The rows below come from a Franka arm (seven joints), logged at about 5 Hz.
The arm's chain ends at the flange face. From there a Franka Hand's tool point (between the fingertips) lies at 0.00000 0.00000 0.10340 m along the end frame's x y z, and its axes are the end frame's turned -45 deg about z.
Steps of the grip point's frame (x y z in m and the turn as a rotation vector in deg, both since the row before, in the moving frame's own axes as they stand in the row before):
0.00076 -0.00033 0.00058 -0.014 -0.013 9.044
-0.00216 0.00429 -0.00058 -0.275 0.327 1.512
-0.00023 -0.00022 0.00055 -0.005 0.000 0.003
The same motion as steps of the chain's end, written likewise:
0.00031 -0.00081 0.00058 -0.019 0.001 9.044
0.00074 0.00462 -0.00058 0.037 0.426 1.512
-0.00032 0.00000 0.00055 -0.004 0.004 0.003

